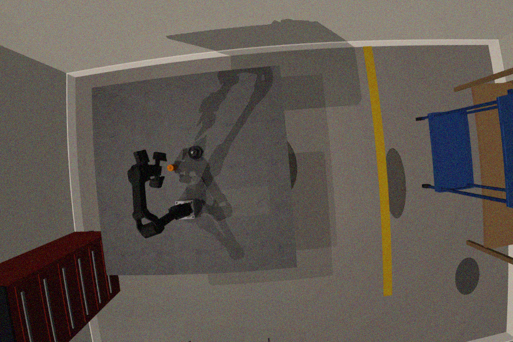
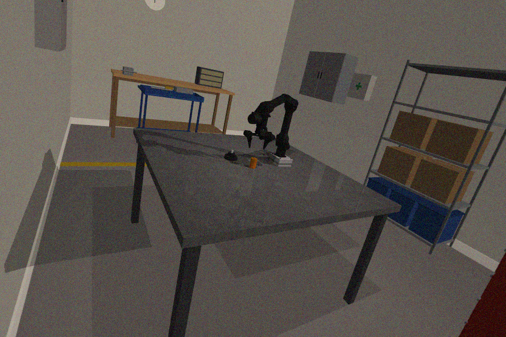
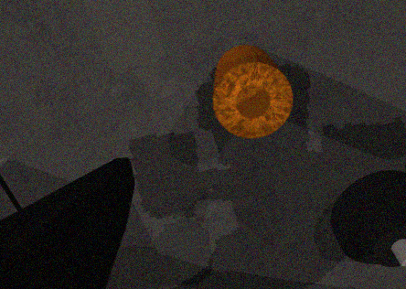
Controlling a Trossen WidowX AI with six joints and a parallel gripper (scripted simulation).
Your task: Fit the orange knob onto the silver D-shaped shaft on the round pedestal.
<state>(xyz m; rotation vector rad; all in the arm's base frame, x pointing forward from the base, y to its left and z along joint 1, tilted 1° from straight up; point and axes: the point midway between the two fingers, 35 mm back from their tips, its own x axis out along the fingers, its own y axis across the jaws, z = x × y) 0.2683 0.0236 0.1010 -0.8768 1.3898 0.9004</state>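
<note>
My gripper tip is now 80 mm above the orange knob. Also, from my gripper tip: dark round pedestal 160 mm to the right, 90 mm below, 50 mm ahead.
</note>
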